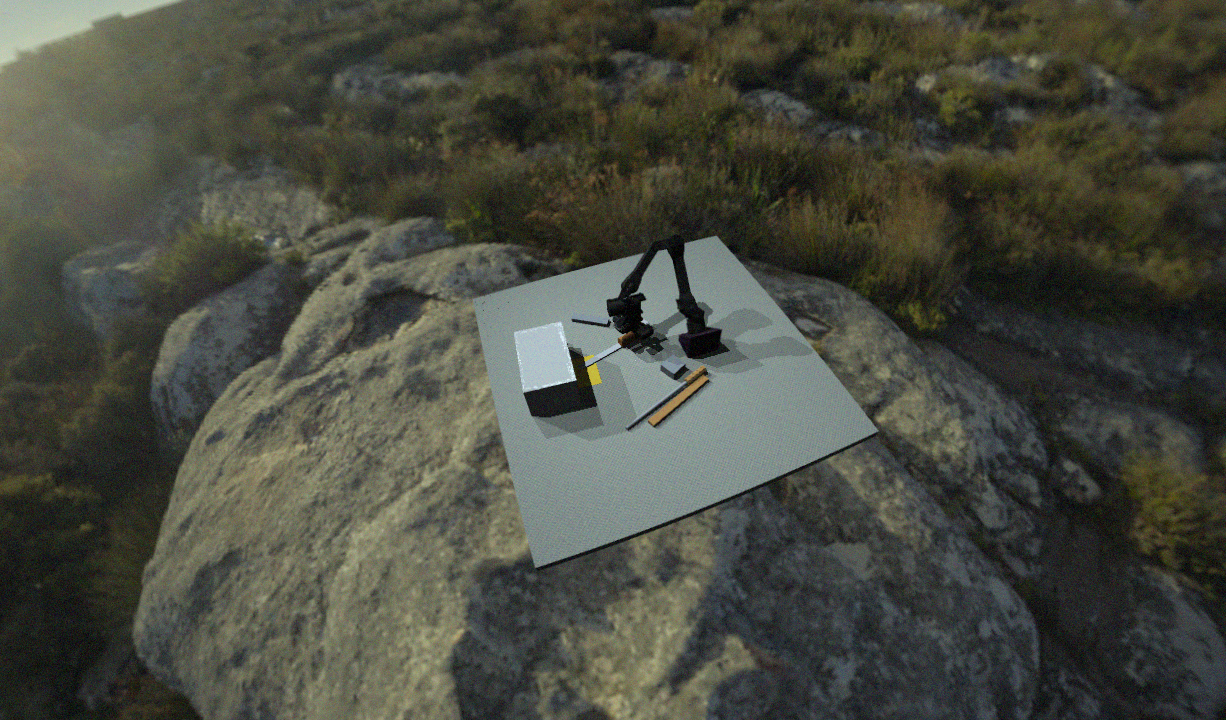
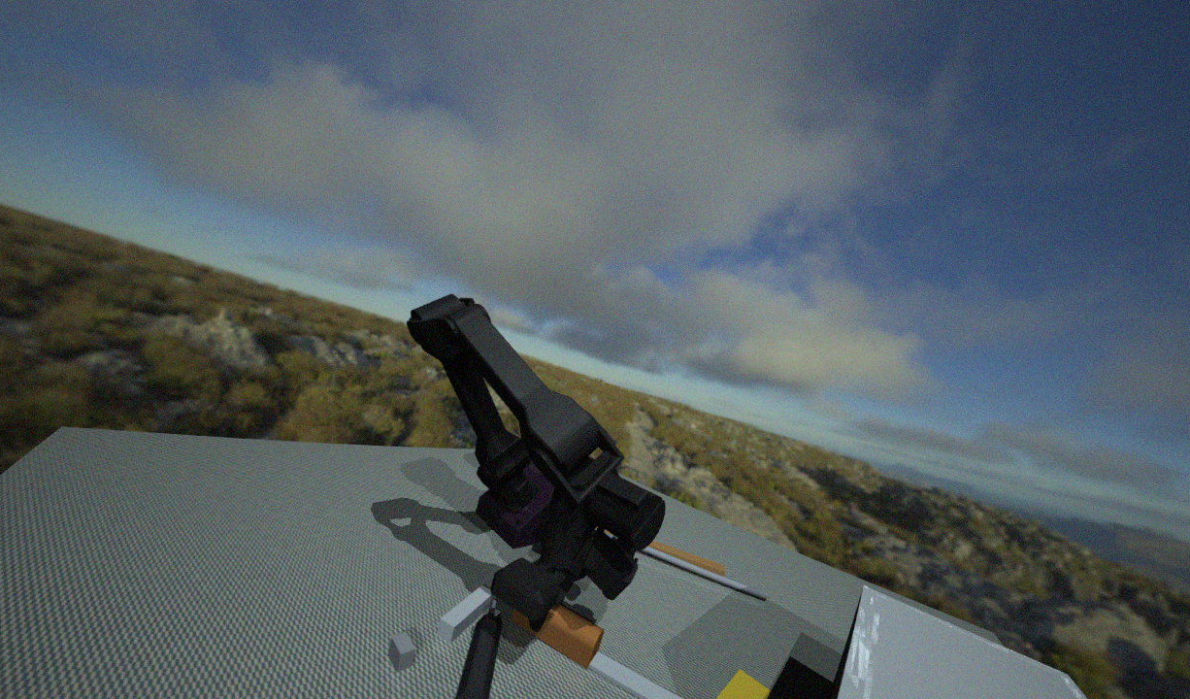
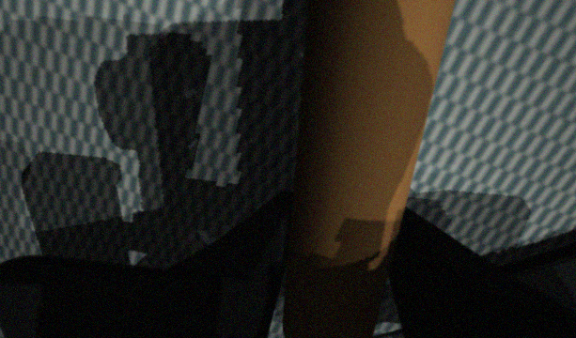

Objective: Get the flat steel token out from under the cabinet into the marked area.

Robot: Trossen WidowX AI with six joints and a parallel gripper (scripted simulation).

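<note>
Now: gripper tip 60 mm past the grey bar and 70 mm to the left of it. The rest, counted from my gripper tip: grey block: 70 mm behind, 220 mm to the left, 10 mm above; small grey cube: 50 mm behind, 160 mm to the right; wooden stick: 20 mm behind, 360 mm to the left.
</note>
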